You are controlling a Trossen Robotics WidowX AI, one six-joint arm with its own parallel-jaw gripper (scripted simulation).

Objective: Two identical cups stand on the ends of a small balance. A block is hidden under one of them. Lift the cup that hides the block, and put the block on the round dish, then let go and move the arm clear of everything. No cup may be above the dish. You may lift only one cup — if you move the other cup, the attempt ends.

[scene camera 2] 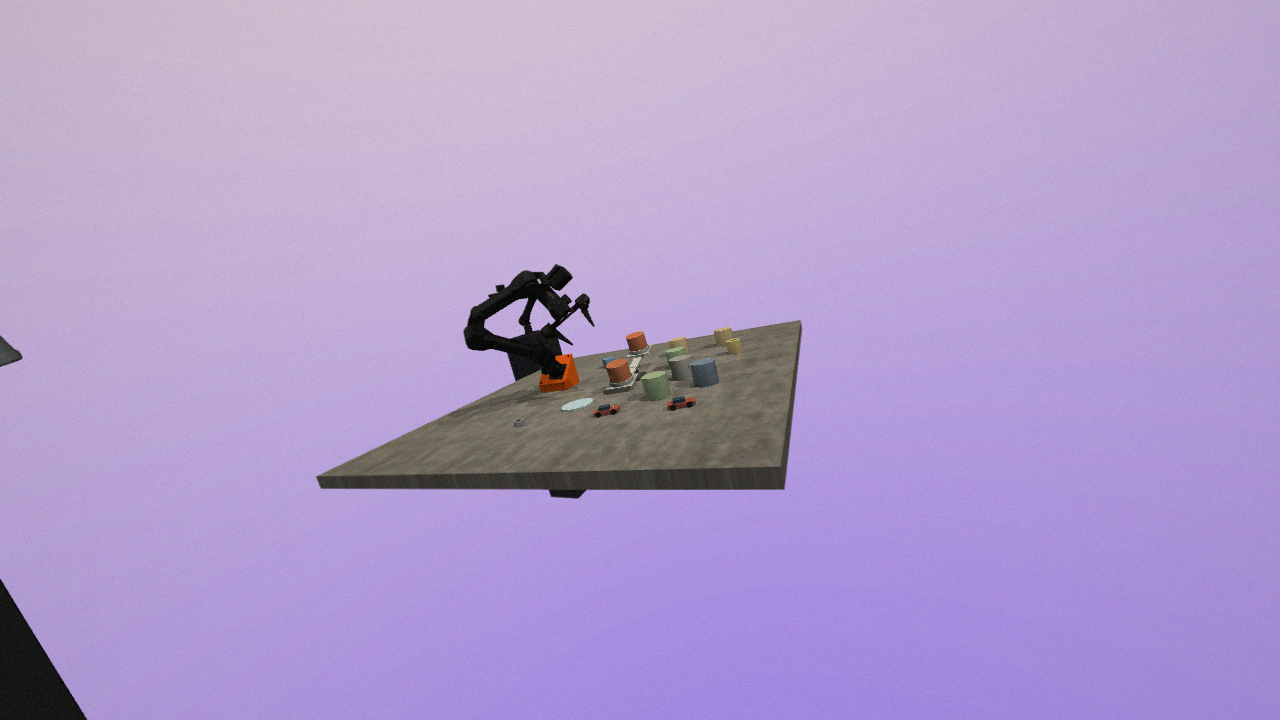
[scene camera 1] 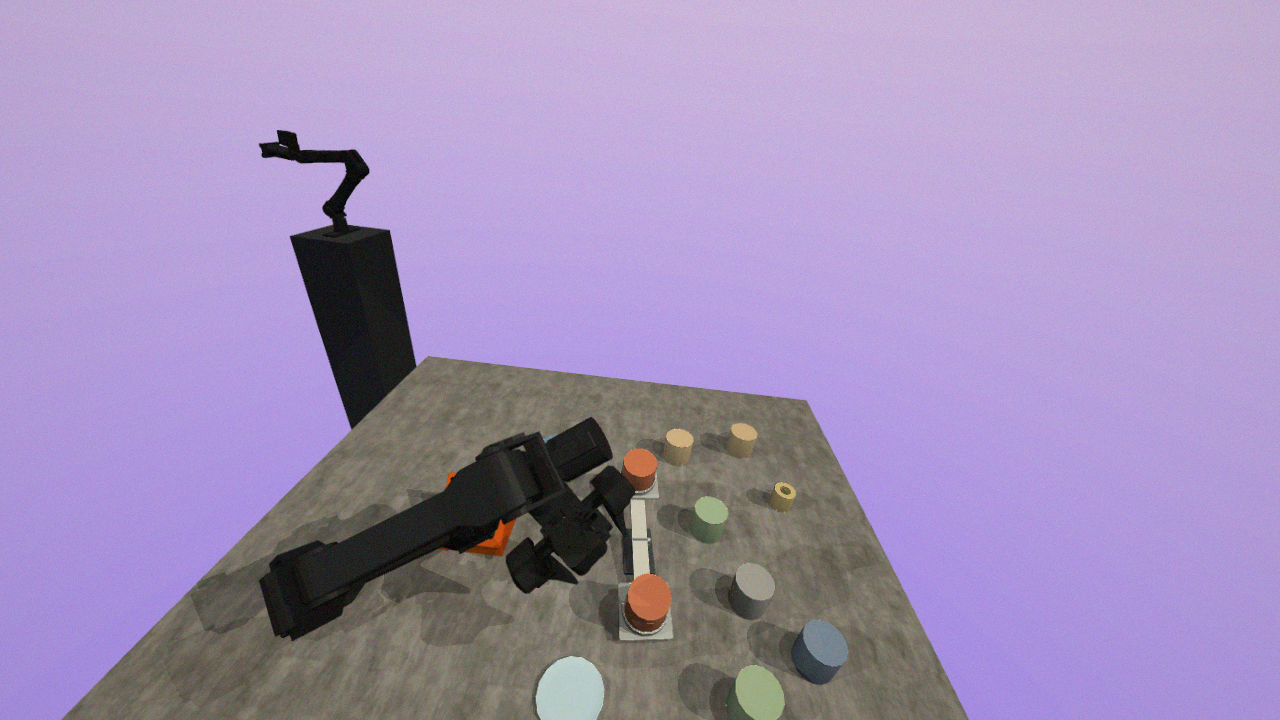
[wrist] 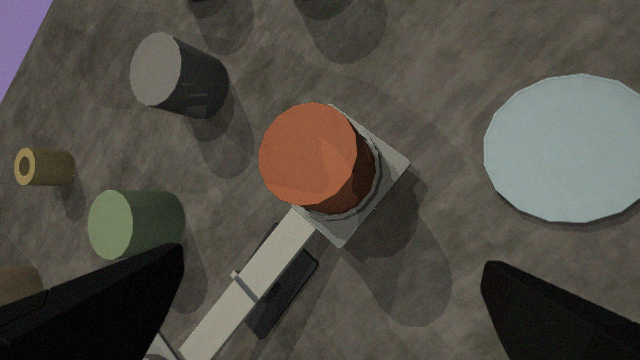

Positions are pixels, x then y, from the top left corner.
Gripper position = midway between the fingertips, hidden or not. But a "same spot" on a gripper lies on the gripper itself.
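Scene:
Gripper: visible in the wrist view, in scene camera 1 (601, 557) and in scene camera 2. On my gripper, (scene camera 2: 588, 319) and (wrist: 126, 303) are the same spot.

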